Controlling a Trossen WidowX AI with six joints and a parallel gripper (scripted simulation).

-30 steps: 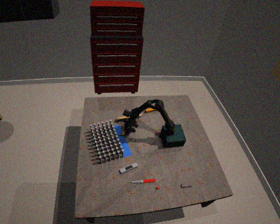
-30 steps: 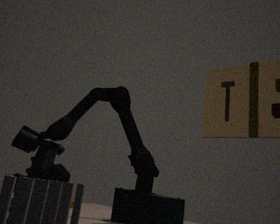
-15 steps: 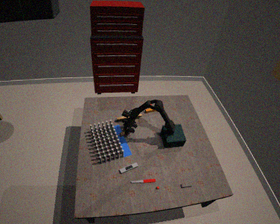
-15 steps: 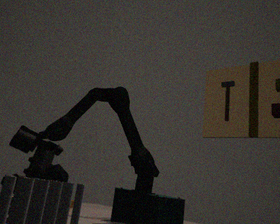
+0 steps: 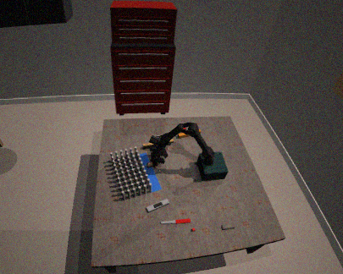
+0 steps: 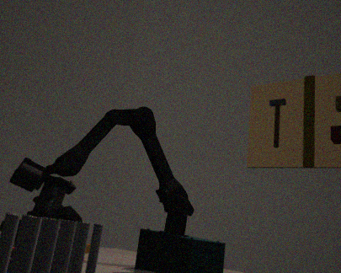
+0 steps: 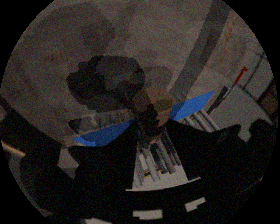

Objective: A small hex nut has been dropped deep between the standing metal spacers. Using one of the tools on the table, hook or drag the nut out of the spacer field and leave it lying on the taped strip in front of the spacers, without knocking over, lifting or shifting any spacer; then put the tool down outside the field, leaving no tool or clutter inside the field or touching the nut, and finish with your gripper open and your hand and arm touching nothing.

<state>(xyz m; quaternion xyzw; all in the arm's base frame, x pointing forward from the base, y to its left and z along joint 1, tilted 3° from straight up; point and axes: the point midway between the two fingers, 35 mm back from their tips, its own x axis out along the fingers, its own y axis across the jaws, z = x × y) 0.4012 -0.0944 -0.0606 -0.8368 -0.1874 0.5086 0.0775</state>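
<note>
My gripper tip is 50 mm to the right of the blue taped strip, 40 mm short of it and 20 mm above it. The rest, counted from my gripper tip: red-handled tool 310 mm to the right, 110 mm behind, 20 mm below; orange block 370 mm behind, 320 mm to the right, 10 mm below; hook tool 100 mm ahead, 30 mm to the left.
</note>
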